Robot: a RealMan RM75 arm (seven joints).
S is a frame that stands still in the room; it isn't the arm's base.
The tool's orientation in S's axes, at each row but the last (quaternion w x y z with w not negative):
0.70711, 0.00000, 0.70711, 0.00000
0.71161, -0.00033, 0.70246, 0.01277
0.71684, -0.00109, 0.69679, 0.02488
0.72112, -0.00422, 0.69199, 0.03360
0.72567, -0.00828, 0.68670, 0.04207
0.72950, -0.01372, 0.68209, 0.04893
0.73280, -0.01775, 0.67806, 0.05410
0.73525, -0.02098, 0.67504, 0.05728
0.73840, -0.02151, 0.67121, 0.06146
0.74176, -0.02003, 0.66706, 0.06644
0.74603, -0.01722, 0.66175, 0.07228
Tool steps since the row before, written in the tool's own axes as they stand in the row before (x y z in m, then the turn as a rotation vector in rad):
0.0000, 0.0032, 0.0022, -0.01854, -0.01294, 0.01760
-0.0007, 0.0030, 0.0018, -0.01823, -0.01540, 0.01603
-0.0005, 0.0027, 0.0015, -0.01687, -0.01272, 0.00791
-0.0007, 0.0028, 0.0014, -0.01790, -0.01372, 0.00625
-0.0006, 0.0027, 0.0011, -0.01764, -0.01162, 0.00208
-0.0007, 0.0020, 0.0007, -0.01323, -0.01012, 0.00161
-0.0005, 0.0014, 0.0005, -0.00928, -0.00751, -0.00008
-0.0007, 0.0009, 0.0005, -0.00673, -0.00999, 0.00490
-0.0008, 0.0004, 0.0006, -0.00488, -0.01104, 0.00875
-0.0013, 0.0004, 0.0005, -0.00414, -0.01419, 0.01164
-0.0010, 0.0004, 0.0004, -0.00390, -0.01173, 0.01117
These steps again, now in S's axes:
0.0022, 0.0032, 0.0000, 0.01760, -0.01294, 0.01854
0.0017, 0.0030, 0.0008, 0.01608, -0.01542, 0.01817
0.0014, 0.0027, 0.0006, 0.00791, -0.01299, 0.01666
0.0012, 0.0028, 0.0009, 0.00626, -0.01412, 0.01758
0.0009, 0.0027, 0.0008, 0.00197, -0.01231, 0.01718
0.0005, 0.0020, 0.0008, 0.00166, -0.01062, 0.01282
0.0003, 0.0014, 0.0006, 0.00000, -0.00798, 0.00888
0.0003, 0.0009, 0.0008, 0.00542, -0.00976, 0.00666
0.0005, 0.0004, 0.0009, 0.00953, -0.01025, 0.00515
0.0003, 0.0004, 0.0014, 0.01285, -0.01297, 0.00454
0.0002, 0.0004, 0.0011, 0.01209, -0.01058, 0.00442

